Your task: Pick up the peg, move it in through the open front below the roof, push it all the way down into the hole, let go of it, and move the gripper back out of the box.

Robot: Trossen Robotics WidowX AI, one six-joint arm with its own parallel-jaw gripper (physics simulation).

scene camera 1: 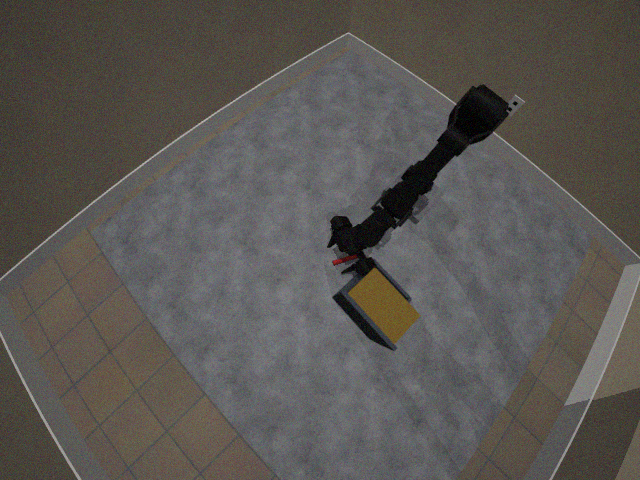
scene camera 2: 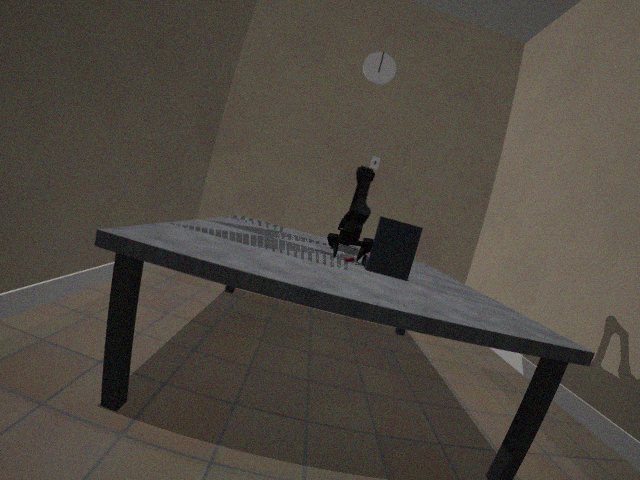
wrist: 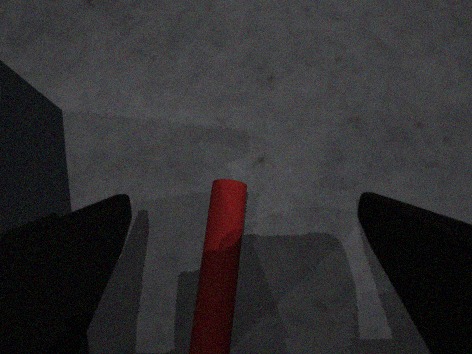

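Where they show: gripper, fingertip midpoint: (scene camera 1: 335, 259) (scene camera 2: 345, 258) (wrist: 246, 204); arm's base, origin of the base link: (scene camera 2: 342, 243).
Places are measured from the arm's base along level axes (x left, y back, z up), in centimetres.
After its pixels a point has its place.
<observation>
The red peg (scene camera 1: 343, 259) @[y -31.1, x 5.1, z -2.0 cm] (scene camera 2: 349, 259) @[y -32.5, x 5.3, z -2.3 cm] (wrist: 220, 260) @[y -31.3, x 5.0, z -1.9 cm] lies on its side on the table top. My gripper (scene camera 1: 337, 258) @[y -33.1, x 3.6, z -2.4 cm] (scene camera 2: 346, 257) @[y -33.1, x 3.6, z -2.4 cm] (wrist: 246, 204) @[y -33.1, x 3.6, z -2.4 cm] is open and empty, low over the table, with its fingers spread on either side of the peg. In the wrist view the peg runs between the fingers, apart from both and nearer the left one. The dark box (scene camera 1: 361, 321) @[y -39.9, x 20.2, z 10.3 cm] (scene camera 2: 393, 248) @[y -40.0, x 19.5, z 6.9 cm] (wrist: 30, 150) @[y -37.1, x 11.6, z -1.0 cm] stands close beside one finger; whether they touch I cannot tell. Its yellow roof (scene camera 1: 385, 307) @[y -35.0, x 20.1, z 16.9 cm] shows in scene camera 1. The hole inside is hidden.
The grey table (scene camera 1: 232, 289) @[y -62.9, x -7.4, z -3.3 cm] (scene camera 2: 289, 273) @[y -78.0, x -8.2, z -3.3 cm] carries the box and peg. The box wall rises at the left edge of the wrist view, beside the left finger. The black arm (scene camera 1: 403, 198) @[y -17.0, x 4.2, z 20.7 cm] (scene camera 2: 356, 206) @[y -18.6, x 2.2, z 19.0 cm] reaches over the table to the peg.
</observation>
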